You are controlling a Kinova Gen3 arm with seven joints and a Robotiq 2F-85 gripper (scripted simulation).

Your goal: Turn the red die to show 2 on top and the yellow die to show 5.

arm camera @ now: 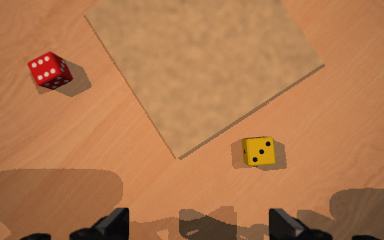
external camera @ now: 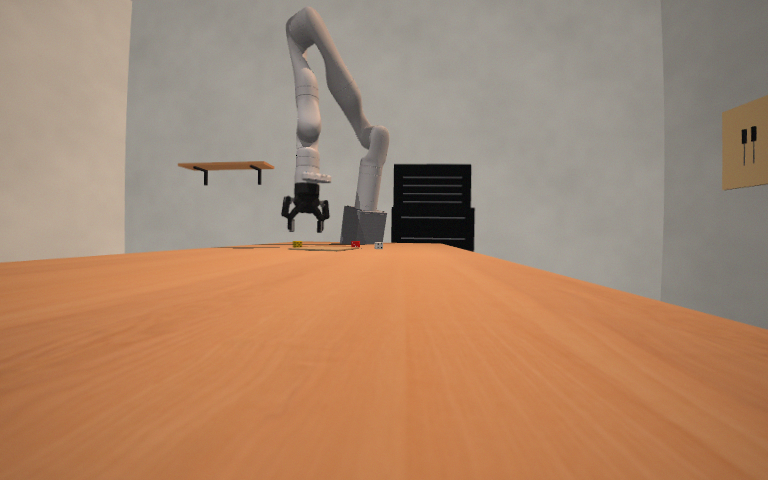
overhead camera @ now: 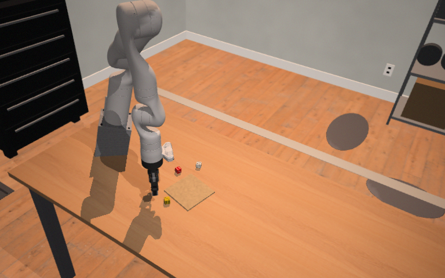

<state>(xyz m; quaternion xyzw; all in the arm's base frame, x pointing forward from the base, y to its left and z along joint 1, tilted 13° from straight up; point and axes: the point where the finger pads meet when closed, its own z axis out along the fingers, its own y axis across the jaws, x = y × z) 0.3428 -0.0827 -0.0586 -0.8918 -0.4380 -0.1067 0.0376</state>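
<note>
The red die is 15 cm to the left of my hand, 4 cm below it and 3 cm behind it. From my hand the other things lie so: white die 23 cm to the left, 4 cm below, 1 cm ahead; yellow die 6 cm ahead, 4 cm below, 1 cm to the left; tan mat 10 cm to the left, 8 cm ahead, 5 cm below.
</note>
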